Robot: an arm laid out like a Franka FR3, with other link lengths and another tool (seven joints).
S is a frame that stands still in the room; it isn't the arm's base.
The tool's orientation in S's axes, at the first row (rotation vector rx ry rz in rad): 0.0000, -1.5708, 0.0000
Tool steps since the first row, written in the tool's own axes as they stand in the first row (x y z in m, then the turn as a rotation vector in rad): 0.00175, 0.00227, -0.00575, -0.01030, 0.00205, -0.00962; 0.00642, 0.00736, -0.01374, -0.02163, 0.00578, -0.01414; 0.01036, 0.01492, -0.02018, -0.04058, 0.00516, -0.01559; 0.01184, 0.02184, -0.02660, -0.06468, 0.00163, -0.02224; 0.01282, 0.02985, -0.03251, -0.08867, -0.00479, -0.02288; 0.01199, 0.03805, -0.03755, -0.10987, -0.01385, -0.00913
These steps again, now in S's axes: 0.00575, 0.00227, 0.00175, 0.00962, 0.00205, -0.01030; 0.01374, 0.00736, 0.00642, 0.01414, 0.00578, -0.02163; 0.02018, 0.01492, 0.01036, 0.01559, 0.00516, -0.04058; 0.02660, 0.02184, 0.01184, 0.02224, 0.00163, -0.06468; 0.03251, 0.02985, 0.01282, 0.02288, -0.00479, -0.08867; 0.03755, 0.03805, 0.01199, 0.00913, -0.01385, -0.10987
